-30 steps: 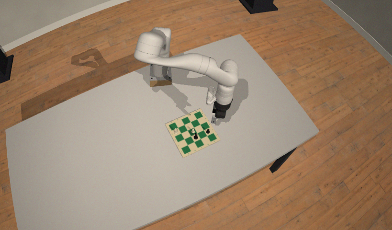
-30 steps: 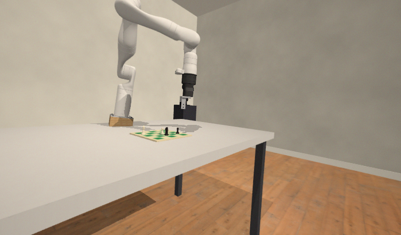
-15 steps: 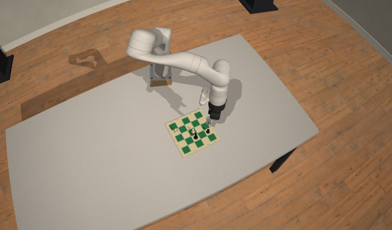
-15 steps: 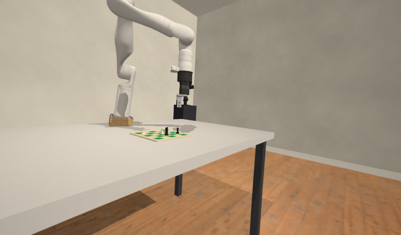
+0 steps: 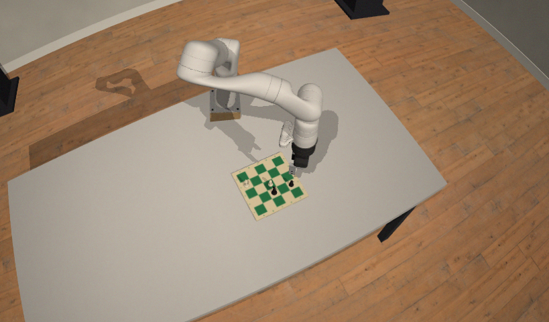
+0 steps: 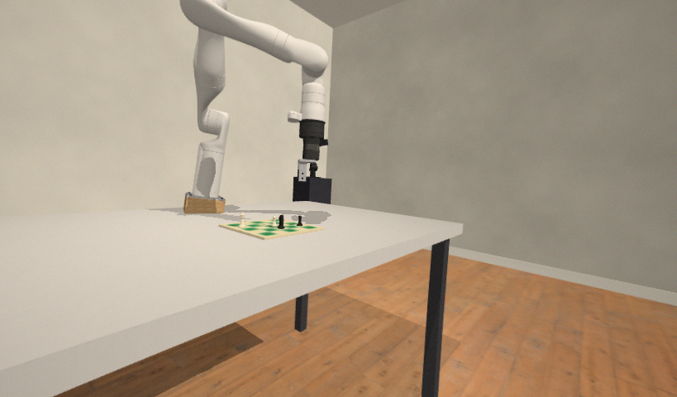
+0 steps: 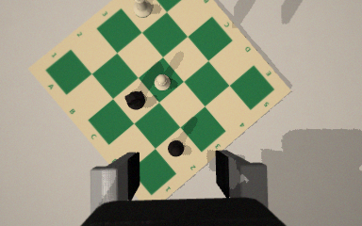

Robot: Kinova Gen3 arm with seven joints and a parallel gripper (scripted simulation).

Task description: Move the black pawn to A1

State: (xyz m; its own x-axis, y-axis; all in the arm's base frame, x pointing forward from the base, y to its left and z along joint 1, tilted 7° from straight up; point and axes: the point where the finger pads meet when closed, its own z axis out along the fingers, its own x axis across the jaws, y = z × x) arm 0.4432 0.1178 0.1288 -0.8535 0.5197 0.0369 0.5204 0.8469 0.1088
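My hand is 140 mm above the black pawn. The rest, counted from my hand: chessboard 160 mm below, 80 mm to the right, 30 mm behind; then black knight 140 mm below, 70 mm to the right, 10 mm ahead; then white pawn 140 mm below, 70 mm to the right, 30 mm behind.
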